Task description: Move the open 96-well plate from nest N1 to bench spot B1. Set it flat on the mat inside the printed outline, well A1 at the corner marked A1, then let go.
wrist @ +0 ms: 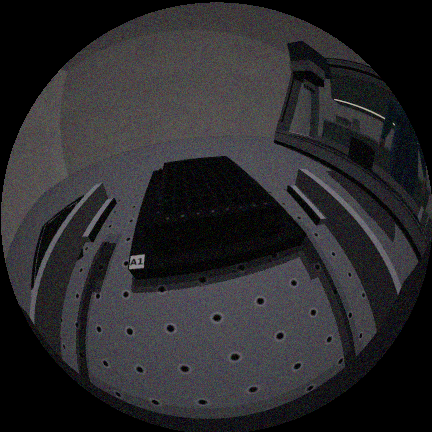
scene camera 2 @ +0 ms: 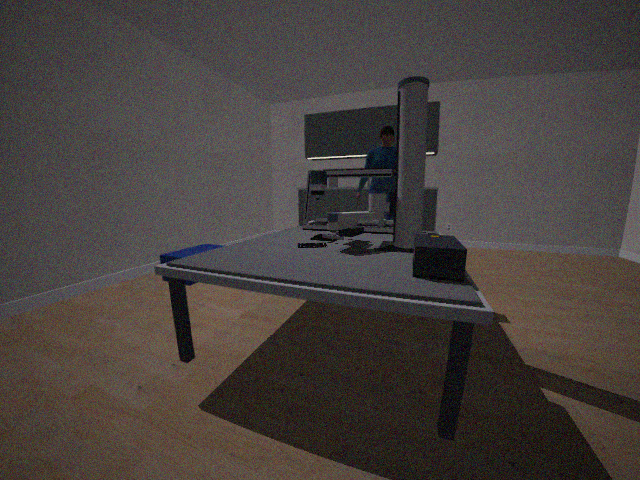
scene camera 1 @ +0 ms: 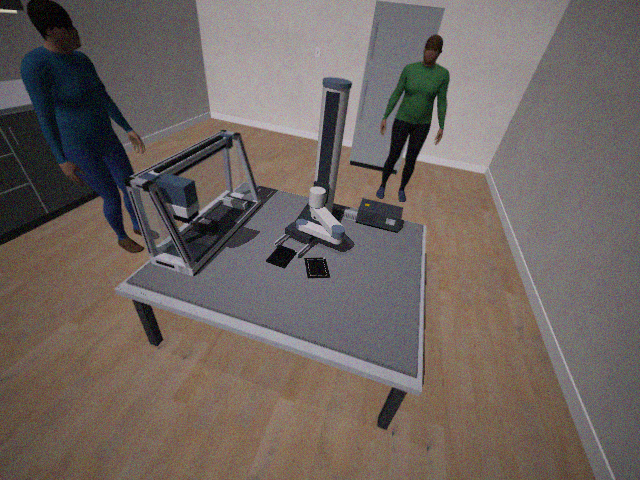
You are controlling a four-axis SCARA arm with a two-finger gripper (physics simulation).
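Seen in the pictures: gripper, fingertip midpoint: [wrist: 198, 179] [scene camera 2: 329, 234] [scene camera 1: 285, 249]; arm's base at its link origin: [scene camera 2: 406, 249].
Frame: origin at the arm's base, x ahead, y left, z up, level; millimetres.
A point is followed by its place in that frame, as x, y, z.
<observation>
The black 96-well plate [scene camera 1: 281, 256] @[548, -80, 41] [wrist: 210, 192] @[489, -85, 38] is at nest N1, dark on dark, so its wells and the seam with the nest are hard to make out. In the wrist view a white A1 label [wrist: 136, 261] @[452, -27, 25] shows at the near left corner of the dark nest block. My gripper [scene camera 1: 289, 248] @[491, -77, 49] [wrist: 198, 179] @[491, -77, 49] is open and empty. Its two fingers stand wide apart at the arm's side of the plate, with a gap to each side of it. Spot B1 [scene camera 1: 316, 267] @[529, 132, 14] [scene camera 2: 312, 245] @[522, 145, 15] [wrist: 46, 240] @[520, 151, 15], a dark mat with a printed outline, lies beside the nest. Its A1 mark is too small to read.
A gantry frame [scene camera 1: 193, 155] @[474, -625, 507] [wrist: 281, 139] @[806, -450, 34] with a blue-grey head [scene camera 1: 180, 192] @[778, -487, 470] stands on the table beyond the nest. The arm's column [scene camera 1: 331, 139] @[77, 24, 604] [scene camera 2: 412, 160] @[-8, 75, 482] rises behind it. A dark box [scene camera 1: 379, 214] @[-38, 400, 123] [scene camera 2: 439, 258] @[-119, 551, 90] sits near the column. Two people stand beside the table.
</observation>
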